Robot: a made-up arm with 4 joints.
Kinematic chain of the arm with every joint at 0, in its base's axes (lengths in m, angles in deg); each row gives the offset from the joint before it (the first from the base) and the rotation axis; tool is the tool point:
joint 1: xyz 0 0 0.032 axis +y
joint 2: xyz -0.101 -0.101 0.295 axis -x
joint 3: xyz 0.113 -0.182 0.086 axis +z
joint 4: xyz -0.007 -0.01 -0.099 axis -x
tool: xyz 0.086 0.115 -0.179
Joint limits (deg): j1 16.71..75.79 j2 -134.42..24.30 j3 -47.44..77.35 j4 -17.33..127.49
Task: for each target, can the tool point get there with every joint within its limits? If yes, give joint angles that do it. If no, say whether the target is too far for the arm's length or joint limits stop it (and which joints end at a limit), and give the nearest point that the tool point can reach.
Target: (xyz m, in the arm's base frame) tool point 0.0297 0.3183 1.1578
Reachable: no: too far | nearest point 0.0585 0.1056 0.4071 | short by 0.781 m
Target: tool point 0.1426 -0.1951 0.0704
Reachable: yes | joints 41.63 10.39 4.84 -2.99
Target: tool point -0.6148 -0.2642 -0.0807
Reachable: no: joint limits stop it (at a limit: joint 3) | nearest point -0.1288 -0.1890 0.0084 | short by 0.500 m
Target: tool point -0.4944 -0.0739 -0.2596
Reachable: no: joint limits stop it (at a limit: joint 1, joint 3) | nearest point -0.1220 -0.0862 -0.0317 | short by 0.437 m
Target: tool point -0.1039 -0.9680 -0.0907
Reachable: no: too far | nearest point 0.1165 -0.4758 0.0239 | short by 0.551 m
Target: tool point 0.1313 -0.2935 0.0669
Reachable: yes | joints 35.73 11.39 12.04 26.05
